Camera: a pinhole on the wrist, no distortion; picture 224 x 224 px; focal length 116.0 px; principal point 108.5 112.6 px. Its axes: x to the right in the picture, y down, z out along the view. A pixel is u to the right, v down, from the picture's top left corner.
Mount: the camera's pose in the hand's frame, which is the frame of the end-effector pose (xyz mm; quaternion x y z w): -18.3 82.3 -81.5 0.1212 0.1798 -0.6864 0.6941
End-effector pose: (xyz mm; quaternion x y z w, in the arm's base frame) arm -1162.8 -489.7 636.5 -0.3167 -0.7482 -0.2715 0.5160
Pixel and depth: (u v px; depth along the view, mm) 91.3 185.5 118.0
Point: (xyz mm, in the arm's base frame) -1157.7 -423.9 693.9
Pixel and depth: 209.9 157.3 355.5
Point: -1521.4 -612.1 714.5
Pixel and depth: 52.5 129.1 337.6
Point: -1282.4 -207.1 607.0
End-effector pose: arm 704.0 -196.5 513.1 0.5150 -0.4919 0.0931 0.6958
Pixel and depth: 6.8 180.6 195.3
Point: 565.8 -294.2 699.3
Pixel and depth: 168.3 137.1 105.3
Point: 722.7 -197.3 516.5
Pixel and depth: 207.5 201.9 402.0
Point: 1042.8 -586.4 519.7
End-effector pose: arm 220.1 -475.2 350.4 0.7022 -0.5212 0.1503 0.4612
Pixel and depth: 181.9 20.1 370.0
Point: 309.8 -442.4 -84.2
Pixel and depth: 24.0 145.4 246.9
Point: 66.6 -693.2 360.3
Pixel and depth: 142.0 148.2 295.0
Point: 321.1 -643.7 284.4
